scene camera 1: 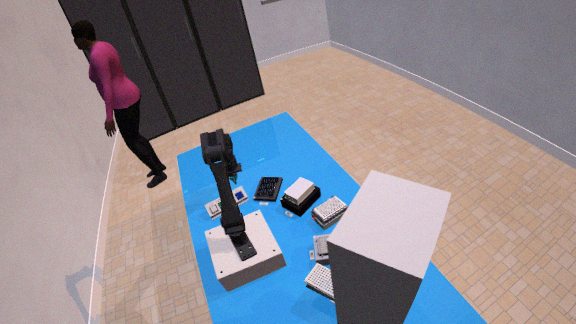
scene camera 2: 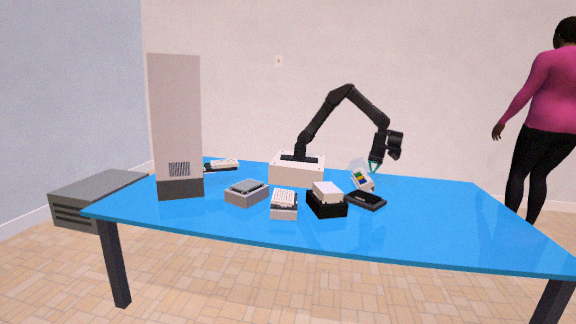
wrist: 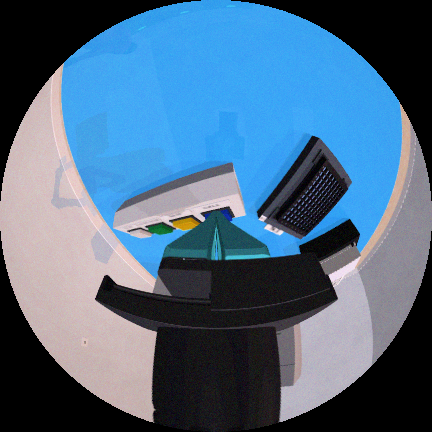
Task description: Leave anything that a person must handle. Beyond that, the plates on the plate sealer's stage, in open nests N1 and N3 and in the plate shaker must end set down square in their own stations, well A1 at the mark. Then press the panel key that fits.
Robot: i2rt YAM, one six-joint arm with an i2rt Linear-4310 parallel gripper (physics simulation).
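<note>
My gripper [scene camera 1: 234,179] [scene camera 2: 374,170] [wrist: 215,216] is shut and empty, its tips at the blue key end of the panel [scene camera 1: 213,209] [scene camera 2: 368,185] [wrist: 200,189]. In the wrist view they partly cover the blue key [wrist: 228,214]; contact cannot be told. The yellow key [wrist: 185,223] and green key [wrist: 160,229] show beside it. A black plate [scene camera 1: 268,187] [scene camera 2: 367,196] [wrist: 312,197] lies in a dark nest. A white plate [scene camera 1: 330,209] [scene camera 2: 284,197] sits on a light station. Another white plate [scene camera 1: 320,278] [scene camera 2: 224,163] sits on a black nest. A plate [scene camera 2: 248,186] is in the grey station [scene camera 2: 246,197].
A white block [scene camera 1: 299,190] [scene camera 2: 327,192] tops a black device [scene camera 1: 300,206] [scene camera 2: 327,208]. A tall box [scene camera 1: 392,220] [scene camera 2: 175,115] hides part of the table in scene camera 1. A person [scene camera 1: 112,75] [scene camera 2: 555,90] in pink stands beyond the table's end. The arm's white base [scene camera 1: 267,237] [scene camera 2: 295,175] stands behind the stations.
</note>
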